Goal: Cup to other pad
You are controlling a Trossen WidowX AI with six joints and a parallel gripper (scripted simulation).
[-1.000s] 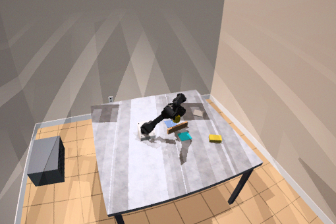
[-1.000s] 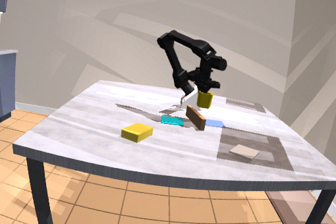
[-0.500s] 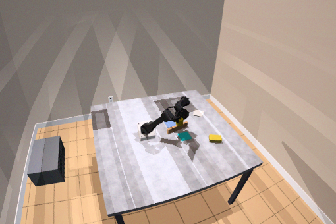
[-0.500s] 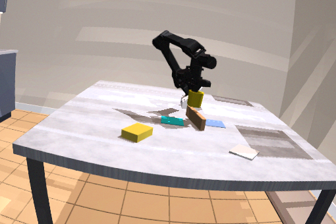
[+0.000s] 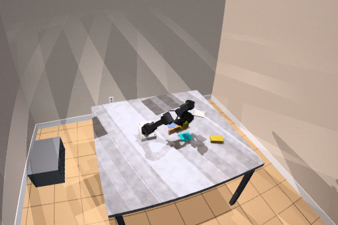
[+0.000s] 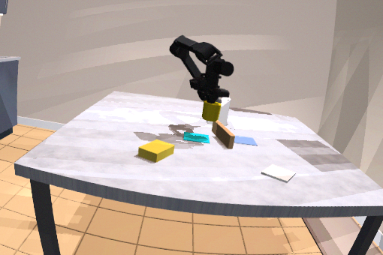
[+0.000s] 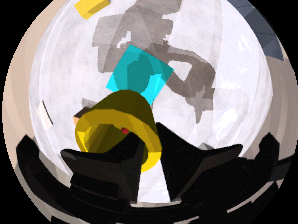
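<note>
The teal pad lies 12 cm below my gripper tip, 4 cm ahead of it and 2 cm to the right of it. From my gripper tip the other things lie so: yellow cup: 2 cm to the left, 2 cm ahead; then brown block: 9 cm below, 8 cm to the left, 1 cm ahead; then light blue pad: 18 cm to the left, 12 cm below, 2 cm behind.
</note>
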